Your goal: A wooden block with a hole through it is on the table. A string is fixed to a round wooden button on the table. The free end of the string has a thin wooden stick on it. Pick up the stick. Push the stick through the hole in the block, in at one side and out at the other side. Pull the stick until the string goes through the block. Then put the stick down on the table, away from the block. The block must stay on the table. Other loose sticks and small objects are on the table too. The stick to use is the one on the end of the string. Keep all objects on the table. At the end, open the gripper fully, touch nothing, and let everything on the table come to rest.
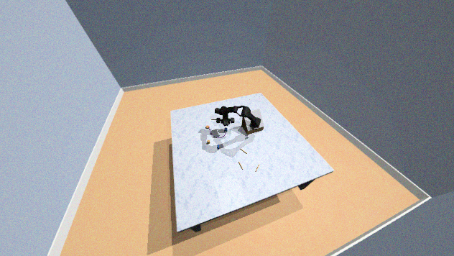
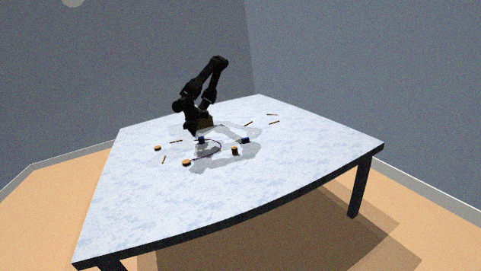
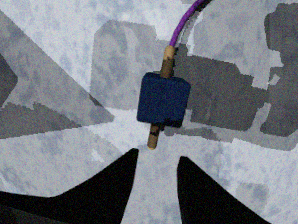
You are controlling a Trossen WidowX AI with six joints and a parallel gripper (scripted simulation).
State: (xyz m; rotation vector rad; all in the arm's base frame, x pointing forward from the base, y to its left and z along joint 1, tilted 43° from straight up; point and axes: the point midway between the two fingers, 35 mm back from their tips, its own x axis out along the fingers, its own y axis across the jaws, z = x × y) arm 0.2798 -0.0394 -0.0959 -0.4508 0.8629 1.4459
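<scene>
Now: gripper tip 3 cm to the right of the blue block and 3 cm above it. From my gripper tip the other things lie so: thin stick 4 cm to the left, 3 cm below, 1 cm ahead; short wooden cylinder 21 cm ahead, 15 cm to the left, 3 cm below.
</scene>
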